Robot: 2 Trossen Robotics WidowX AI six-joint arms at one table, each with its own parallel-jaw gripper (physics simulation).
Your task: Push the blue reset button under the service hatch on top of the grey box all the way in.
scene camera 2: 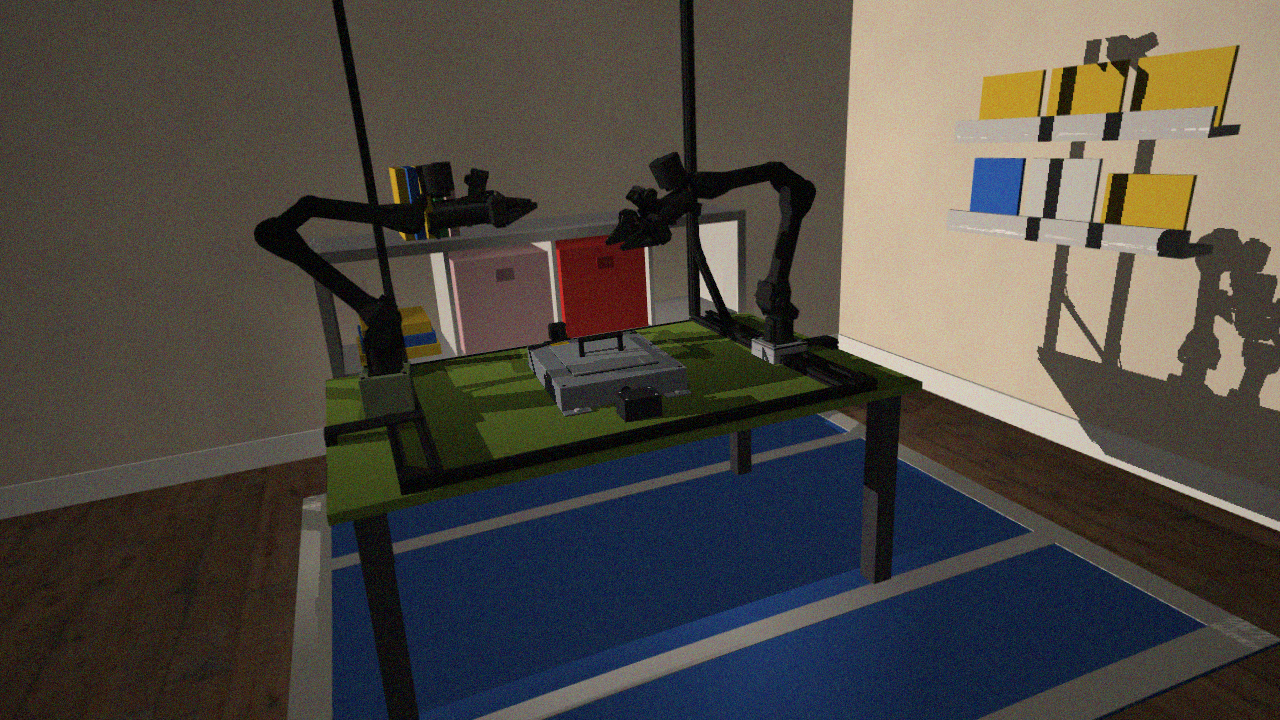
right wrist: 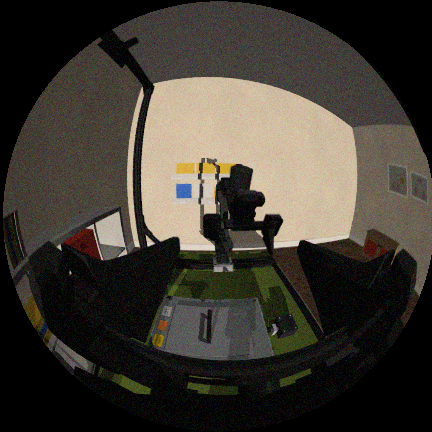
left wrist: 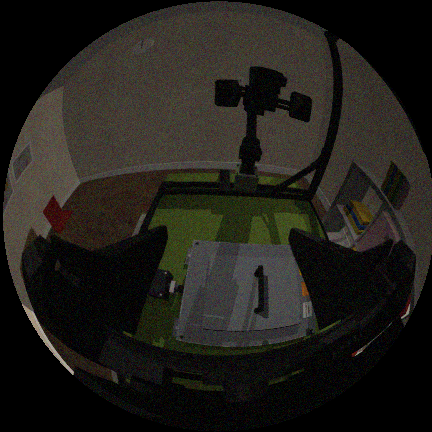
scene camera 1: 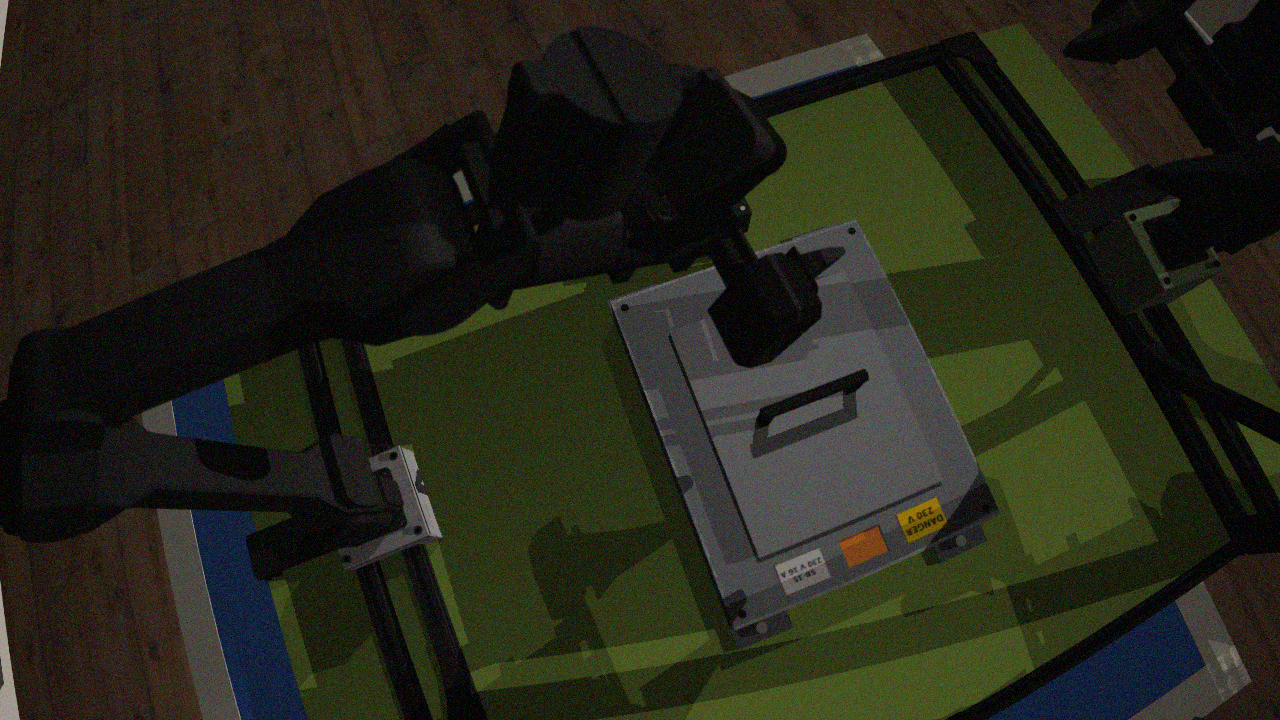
Labels:
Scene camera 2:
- left gripper: 613, 246
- right gripper: 534, 203
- service hatch: 591, 354
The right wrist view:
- left gripper: 250, 255
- right gripper: 241, 245
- service hatch: 196, 330
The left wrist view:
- left gripper: 230, 233
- right gripper: 273, 93
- service hatch: 242, 292
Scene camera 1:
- left gripper: 805, 196
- right gripper: 1107, 108
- service hatch: 823, 434

